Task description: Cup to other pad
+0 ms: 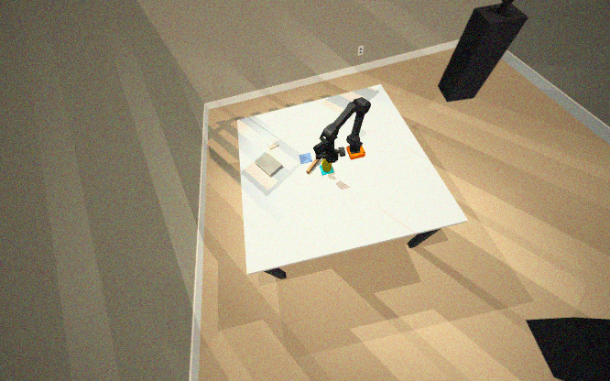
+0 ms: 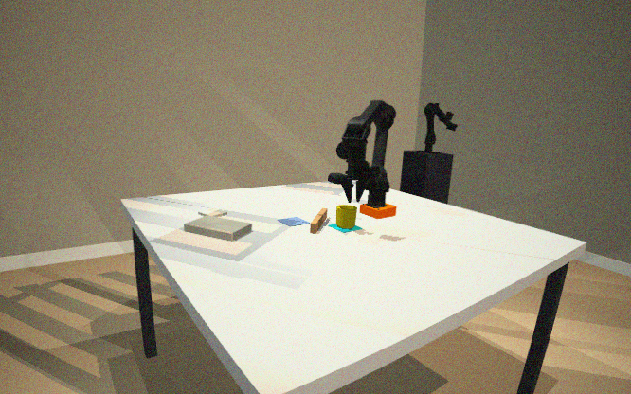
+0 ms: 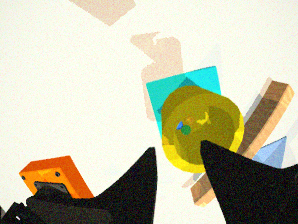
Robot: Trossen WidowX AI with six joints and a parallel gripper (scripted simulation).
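Now: gripper tip 20 mm short of the yellow cup and 50 mm above it. Also, from my gripper tip: cyan pad (30 mm ahead, 100 mm below); then wooden bar (100 mm ahead, 60 mm to the right, 80 mm below); then blue pad (170 mm ahead, 120 mm to the right, 100 mm below).
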